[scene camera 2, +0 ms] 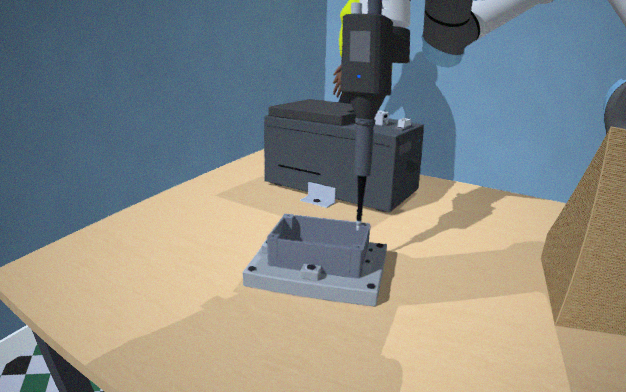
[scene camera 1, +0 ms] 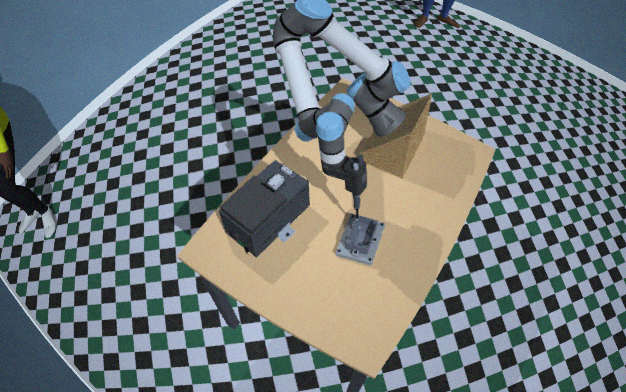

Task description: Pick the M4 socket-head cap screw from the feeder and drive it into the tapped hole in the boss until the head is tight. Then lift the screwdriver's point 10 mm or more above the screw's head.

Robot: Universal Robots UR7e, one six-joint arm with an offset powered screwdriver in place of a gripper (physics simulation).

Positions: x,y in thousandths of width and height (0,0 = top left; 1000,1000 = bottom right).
Note:
In view: a dark screw feeder (scene camera 2: 533,402).

